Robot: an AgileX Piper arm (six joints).
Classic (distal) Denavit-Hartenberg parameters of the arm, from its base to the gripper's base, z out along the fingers. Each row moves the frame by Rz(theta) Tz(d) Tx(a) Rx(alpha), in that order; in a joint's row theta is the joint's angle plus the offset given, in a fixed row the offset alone. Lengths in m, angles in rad.
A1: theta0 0  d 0.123  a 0  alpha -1.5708
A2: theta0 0.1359  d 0  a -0.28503  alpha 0
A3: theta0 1.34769  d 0  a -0.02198  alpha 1.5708
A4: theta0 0  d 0.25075  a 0  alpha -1.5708
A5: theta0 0  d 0  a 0  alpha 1.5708
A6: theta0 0  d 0.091  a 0  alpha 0
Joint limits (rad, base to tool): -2.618..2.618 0..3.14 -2.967..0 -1.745..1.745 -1.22..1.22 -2.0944..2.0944
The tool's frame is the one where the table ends.
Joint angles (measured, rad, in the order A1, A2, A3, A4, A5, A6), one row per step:
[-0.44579 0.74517 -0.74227 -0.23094 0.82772 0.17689]
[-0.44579 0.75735 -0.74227 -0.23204 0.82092 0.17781]
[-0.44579 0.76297 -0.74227 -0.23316 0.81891 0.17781]
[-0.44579 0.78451 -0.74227 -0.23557 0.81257 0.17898]
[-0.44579 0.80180 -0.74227 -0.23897 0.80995 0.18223]
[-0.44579 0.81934 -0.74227 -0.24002 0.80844 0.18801]
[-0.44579 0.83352 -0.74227 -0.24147 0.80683 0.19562]
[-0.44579 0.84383 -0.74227 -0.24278 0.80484 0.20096]
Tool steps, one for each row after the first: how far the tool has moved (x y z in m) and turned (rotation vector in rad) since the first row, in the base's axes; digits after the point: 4 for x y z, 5 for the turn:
[0.0026 -0.0012 -0.0012 0.00184 0.00511 0.00086]
[0.0037 -0.0018 -0.0018 0.00238 0.00891 0.00125]
[0.0079 -0.0039 -0.0044 0.00745 0.02331 0.00180]
[0.0111 -0.0056 -0.0066 0.01261 0.03658 0.00010]
[0.0143 -0.0072 -0.0091 0.02189 0.04886 -0.00346]
[0.0168 -0.0084 -0.0111 0.03032 0.05738 -0.00829]
[0.0187 -0.0094 -0.0126 0.03574 0.06306 -0.01151]

